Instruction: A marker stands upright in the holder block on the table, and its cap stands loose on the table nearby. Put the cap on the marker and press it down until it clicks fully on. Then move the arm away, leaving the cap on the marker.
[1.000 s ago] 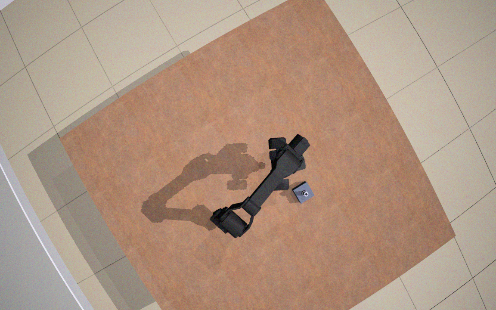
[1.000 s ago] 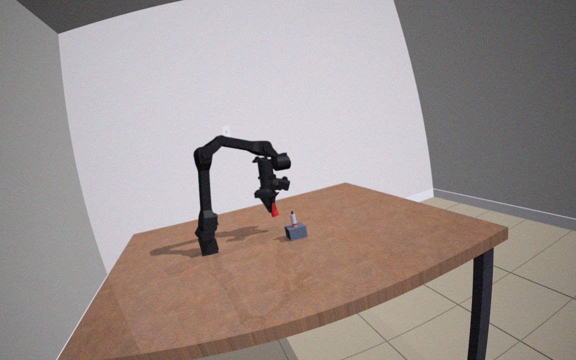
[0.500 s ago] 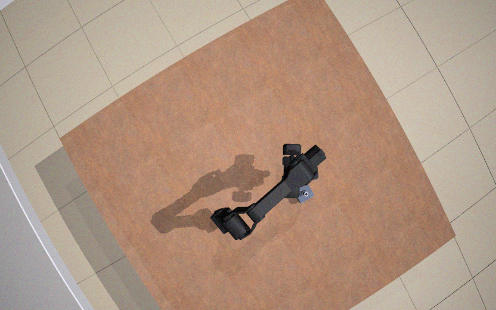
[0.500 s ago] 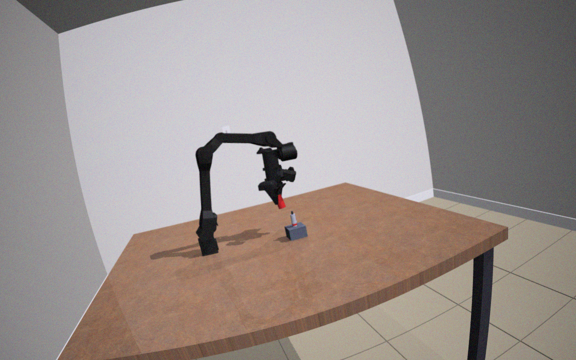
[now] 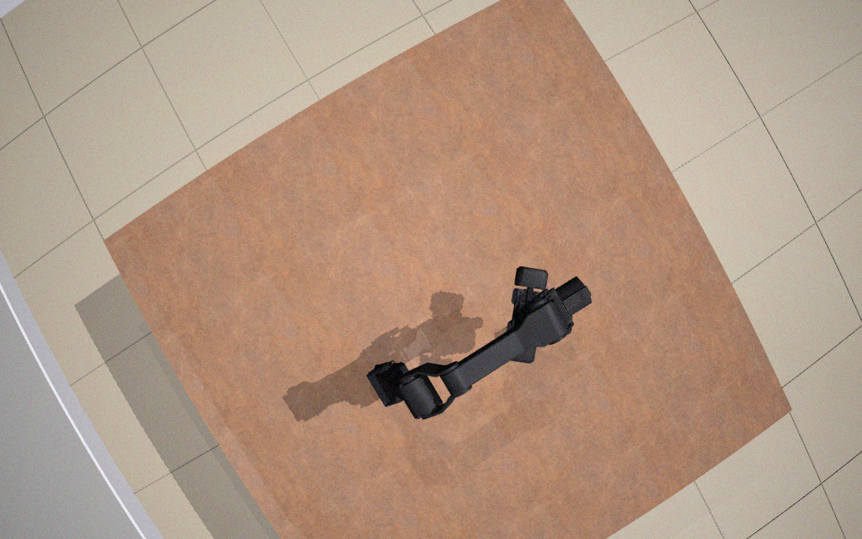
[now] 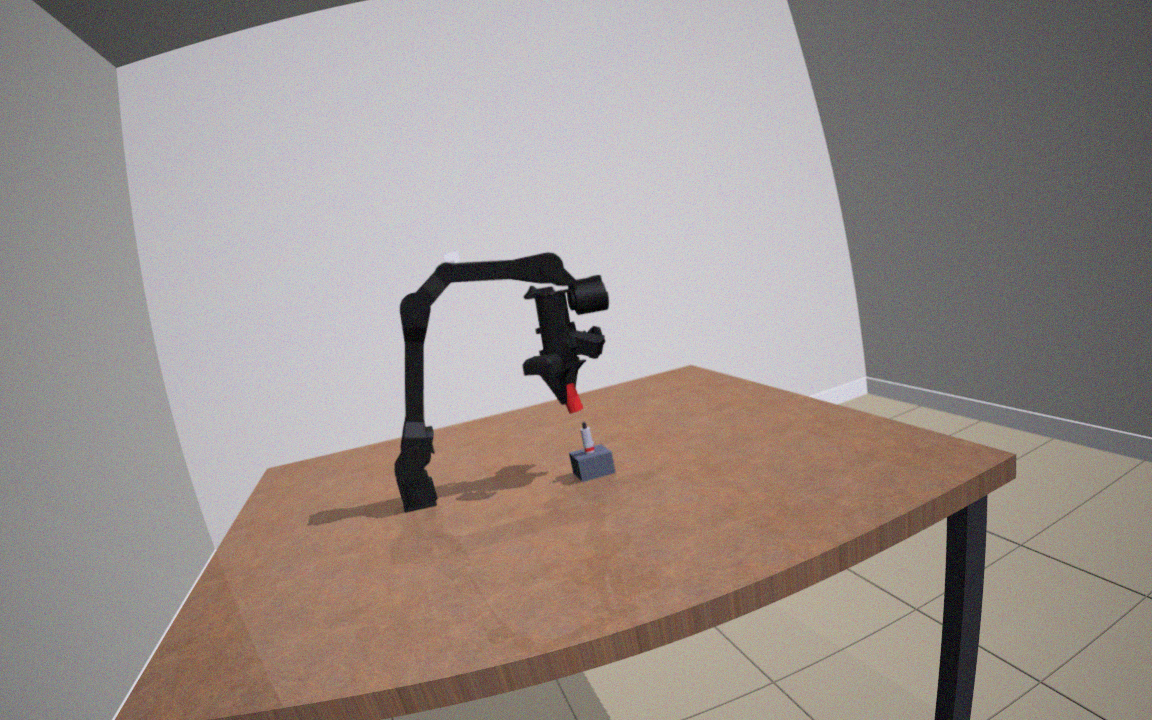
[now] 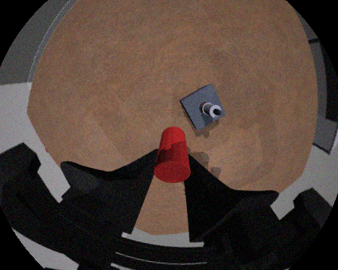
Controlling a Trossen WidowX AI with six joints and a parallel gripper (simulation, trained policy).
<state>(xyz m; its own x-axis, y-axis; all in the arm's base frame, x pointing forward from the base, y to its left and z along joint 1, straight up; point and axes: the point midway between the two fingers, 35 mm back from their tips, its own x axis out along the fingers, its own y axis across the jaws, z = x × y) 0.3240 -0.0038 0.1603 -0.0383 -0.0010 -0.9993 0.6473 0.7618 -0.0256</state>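
Now: the grey holder block 1 cm ahead of my gripper tip, 7 cm to the right of it and 11 cm below it. The rest, counted from my gripper tip: red cap (1 cm ahead, 1 cm to the right, 1 cm above).
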